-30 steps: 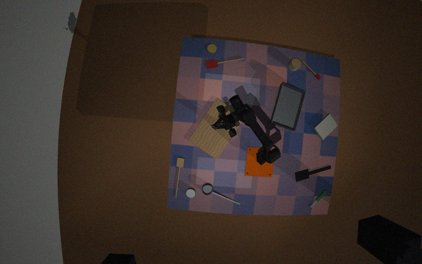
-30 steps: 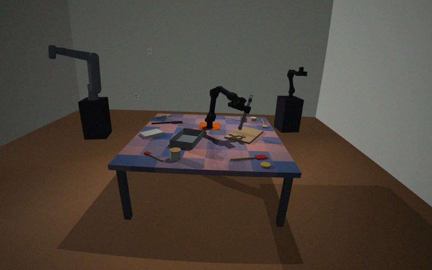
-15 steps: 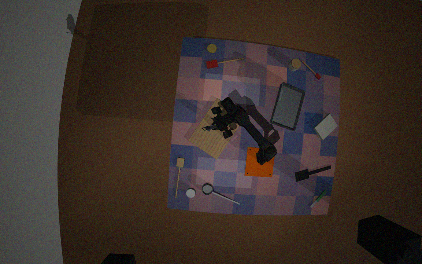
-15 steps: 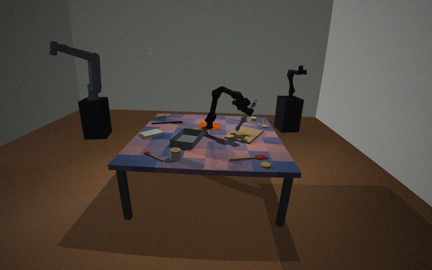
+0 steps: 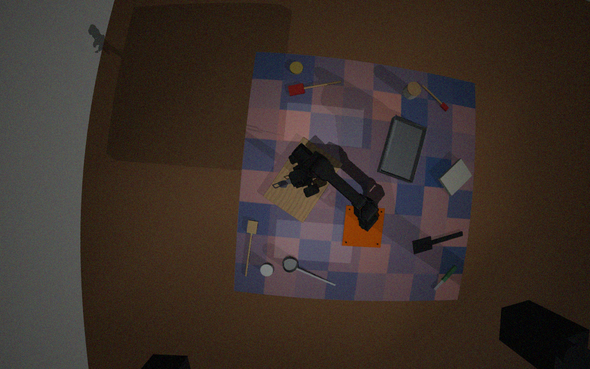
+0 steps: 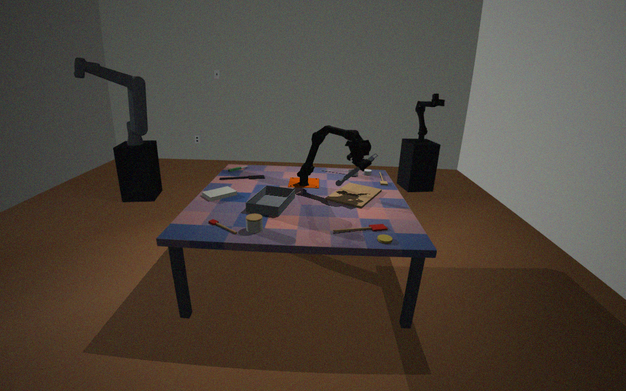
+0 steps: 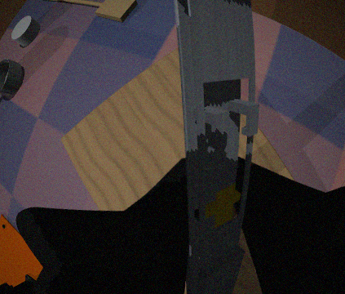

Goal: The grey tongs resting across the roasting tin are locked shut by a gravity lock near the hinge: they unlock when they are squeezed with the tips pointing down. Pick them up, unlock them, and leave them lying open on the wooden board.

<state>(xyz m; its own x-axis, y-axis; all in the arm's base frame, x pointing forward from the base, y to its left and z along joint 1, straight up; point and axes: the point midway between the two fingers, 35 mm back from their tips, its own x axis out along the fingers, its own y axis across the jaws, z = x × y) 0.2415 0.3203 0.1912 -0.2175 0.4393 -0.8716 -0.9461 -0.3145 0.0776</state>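
My gripper tip is now 1 cm short of the yellow lock piece, 1 cm to the left of it and 3 cm below it. Round my gripper tip: red spatula: 48 cm ahead, 12 cm to the right, 16 cm below; grey roasting tin: 11 cm ahead, 57 cm to the right, 14 cm below; wooden board: 4 cm to the right, 16 cm below.
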